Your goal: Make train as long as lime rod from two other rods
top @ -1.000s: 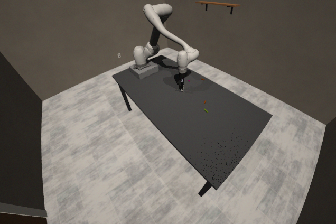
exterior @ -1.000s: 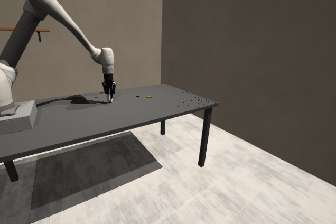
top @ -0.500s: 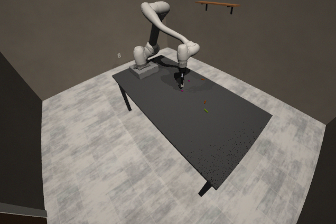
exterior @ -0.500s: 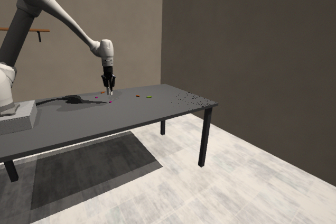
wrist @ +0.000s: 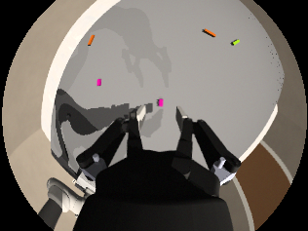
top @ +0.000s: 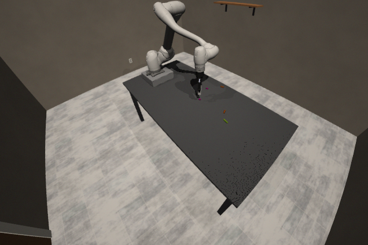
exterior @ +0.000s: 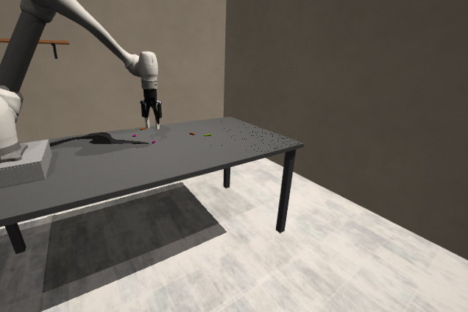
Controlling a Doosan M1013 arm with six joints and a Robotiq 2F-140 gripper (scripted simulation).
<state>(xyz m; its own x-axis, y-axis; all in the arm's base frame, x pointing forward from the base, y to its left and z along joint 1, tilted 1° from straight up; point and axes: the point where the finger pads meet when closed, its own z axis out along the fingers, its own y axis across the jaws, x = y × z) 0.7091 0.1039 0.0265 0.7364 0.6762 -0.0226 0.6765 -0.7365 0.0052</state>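
Right now the grey rod is 31 cm behind my hand, 26 cm to the left of it and 12 cm below it. From my hand the other things lie so: lime rod: 37 cm ahead, 3 cm to the right, 12 cm below.
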